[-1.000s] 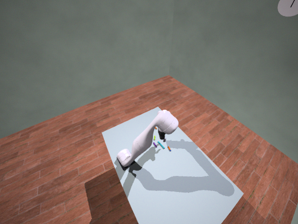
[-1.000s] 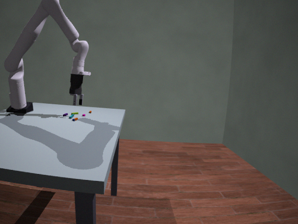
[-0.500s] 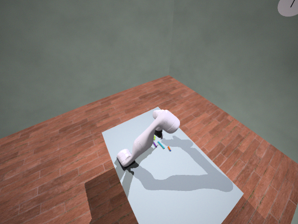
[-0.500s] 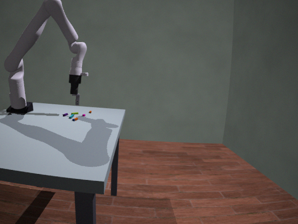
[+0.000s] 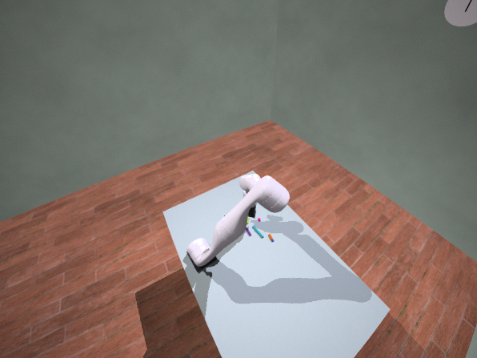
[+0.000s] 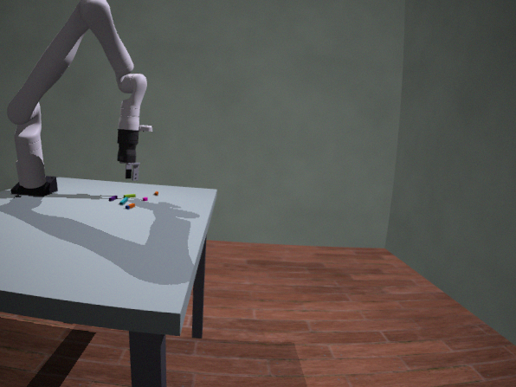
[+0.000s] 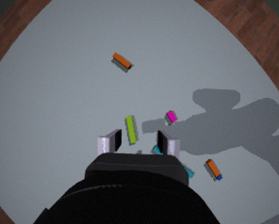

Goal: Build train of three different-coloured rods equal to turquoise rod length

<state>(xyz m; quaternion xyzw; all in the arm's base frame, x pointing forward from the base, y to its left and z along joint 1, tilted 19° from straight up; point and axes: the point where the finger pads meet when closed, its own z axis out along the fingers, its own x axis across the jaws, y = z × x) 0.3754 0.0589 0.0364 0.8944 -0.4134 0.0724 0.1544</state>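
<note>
The lime rod is 80 mm below my hand, 10 mm to the left of it and 10 mm behind it. Also, from my hand: turquoise rod: 90 mm to the right, 80 mm below; magenta rod: 80 mm below, 60 mm ahead, 30 mm to the right; purple rod: 80 mm below, 50 mm to the right, 50 mm behind.
</note>
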